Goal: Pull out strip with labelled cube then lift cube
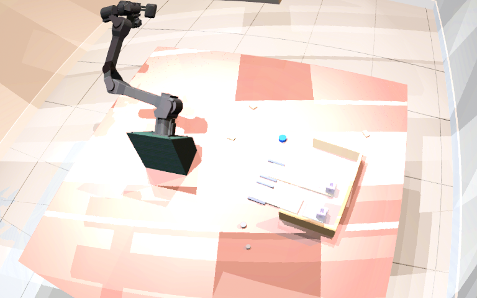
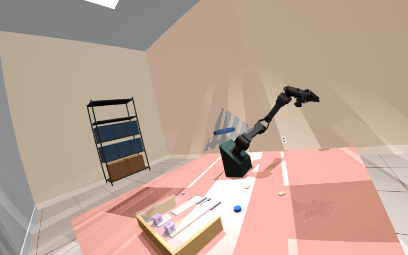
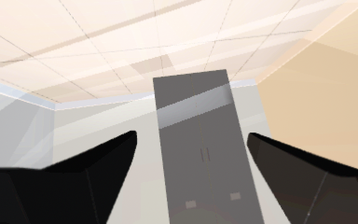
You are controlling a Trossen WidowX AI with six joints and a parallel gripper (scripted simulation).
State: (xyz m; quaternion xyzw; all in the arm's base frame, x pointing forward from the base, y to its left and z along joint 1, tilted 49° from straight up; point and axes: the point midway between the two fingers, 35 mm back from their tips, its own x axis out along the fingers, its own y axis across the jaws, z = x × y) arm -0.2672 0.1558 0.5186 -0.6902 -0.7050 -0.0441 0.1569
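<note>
The blue disc is 640 mm ahead of my gripper tip, 370 mm to the right of it and 350 mm below it.
</note>
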